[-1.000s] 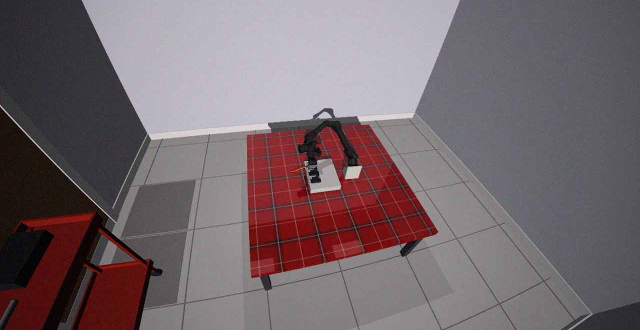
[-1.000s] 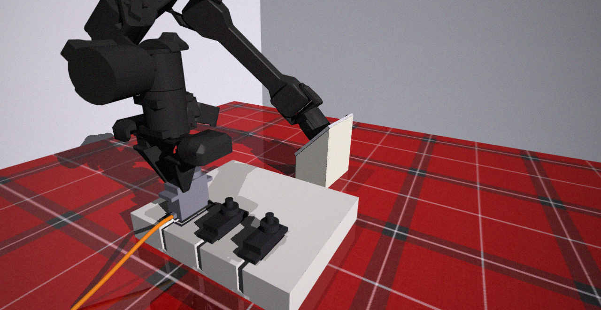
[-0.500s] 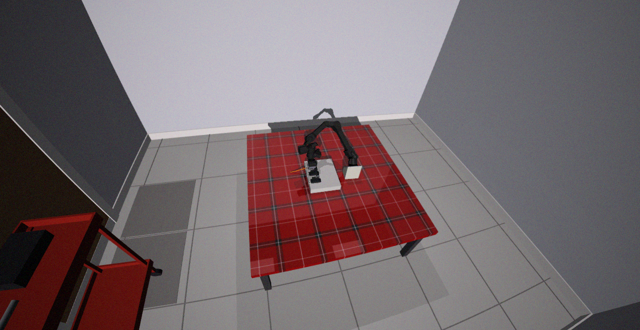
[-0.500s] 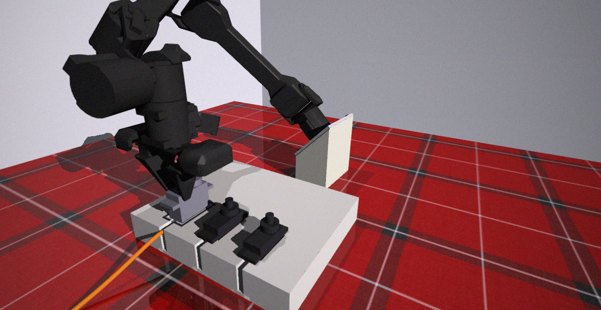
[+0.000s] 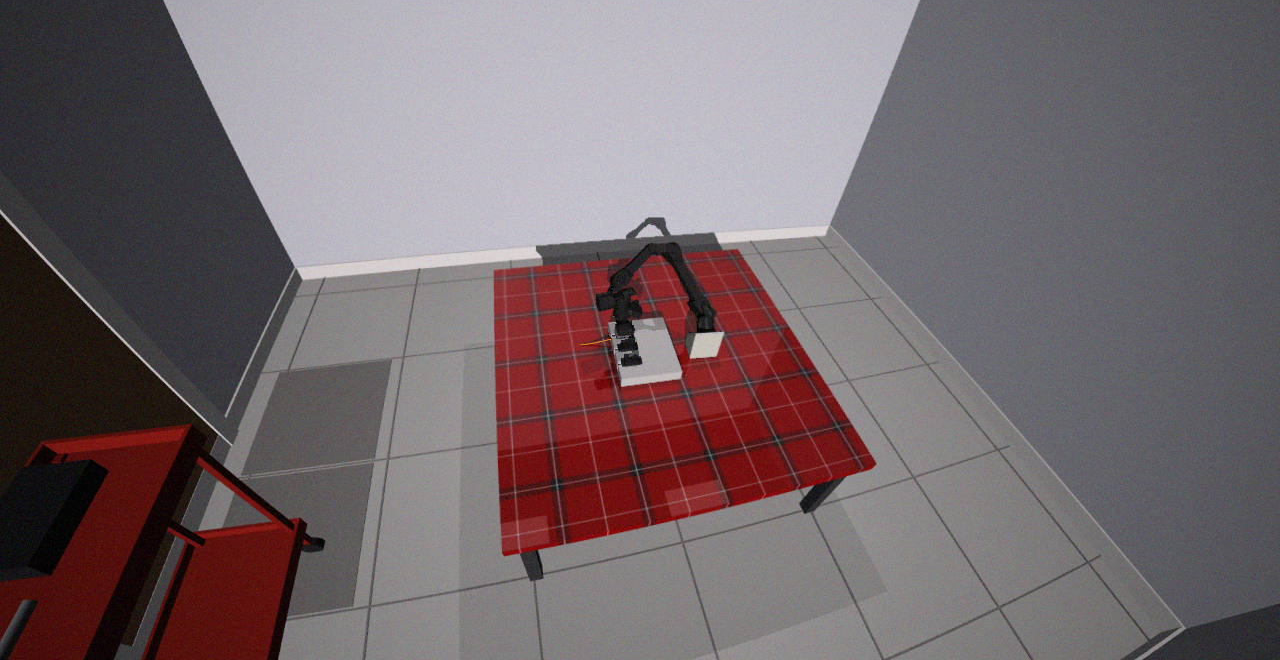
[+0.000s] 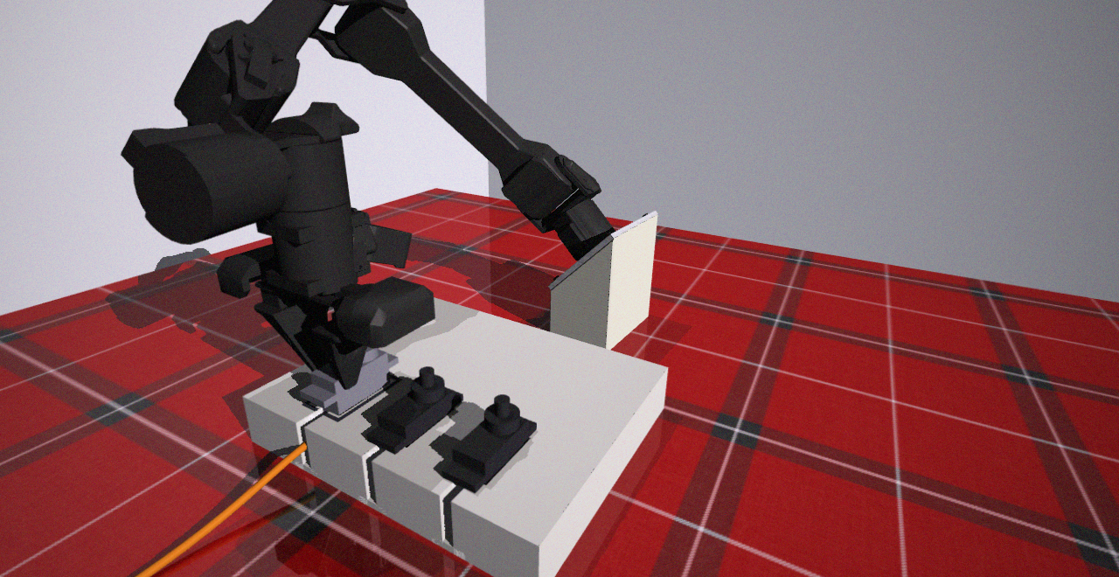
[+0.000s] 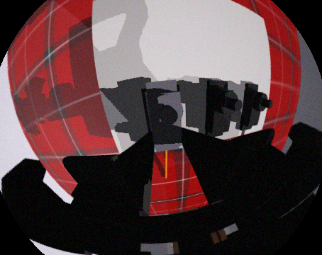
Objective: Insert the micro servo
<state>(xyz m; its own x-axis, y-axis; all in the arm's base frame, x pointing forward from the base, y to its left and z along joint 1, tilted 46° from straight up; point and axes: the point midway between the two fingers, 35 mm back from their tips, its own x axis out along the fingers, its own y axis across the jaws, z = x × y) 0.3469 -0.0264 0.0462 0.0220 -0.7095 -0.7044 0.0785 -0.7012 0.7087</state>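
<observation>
The white deck is 130 mm behind my gripper tip, 60 mm to the left of it and 40 mm below it.
</observation>
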